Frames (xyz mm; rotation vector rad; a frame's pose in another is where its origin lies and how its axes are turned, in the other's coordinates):
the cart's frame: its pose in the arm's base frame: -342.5 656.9 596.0 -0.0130 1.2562 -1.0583
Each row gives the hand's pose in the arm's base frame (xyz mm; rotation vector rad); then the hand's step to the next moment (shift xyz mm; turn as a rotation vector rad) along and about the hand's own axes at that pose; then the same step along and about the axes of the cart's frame.
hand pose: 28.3 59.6 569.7 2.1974 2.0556 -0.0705
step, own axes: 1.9 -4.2 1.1 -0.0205 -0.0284 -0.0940
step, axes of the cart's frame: 0.2 -0.6 -4.7 -0.0643 -0.0761 0.0115
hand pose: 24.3 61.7 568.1 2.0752 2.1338 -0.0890
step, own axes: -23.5 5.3 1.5 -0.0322 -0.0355 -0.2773
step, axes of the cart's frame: 12.7 -10.6 17.6 -0.2115 -0.1774 0.0548
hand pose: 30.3 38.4 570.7 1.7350 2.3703 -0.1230
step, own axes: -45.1 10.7 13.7 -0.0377 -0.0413 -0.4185
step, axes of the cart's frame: 27.6 -5.4 39.3 -0.3276 -0.2537 0.0813
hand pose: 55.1 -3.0 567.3 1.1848 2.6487 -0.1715
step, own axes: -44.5 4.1 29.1 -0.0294 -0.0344 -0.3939
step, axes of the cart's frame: 32.7 12.7 40.1 -0.3118 -0.2342 0.0717
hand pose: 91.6 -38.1 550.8 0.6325 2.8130 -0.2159
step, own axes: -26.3 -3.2 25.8 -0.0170 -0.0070 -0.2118
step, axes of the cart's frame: 23.1 16.2 23.9 -0.1739 -0.1163 0.0378
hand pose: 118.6 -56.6 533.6 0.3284 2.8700 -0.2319
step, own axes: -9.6 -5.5 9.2 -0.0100 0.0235 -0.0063
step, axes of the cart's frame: 9.4 4.3 10.1 -0.0193 0.0178 0.0013
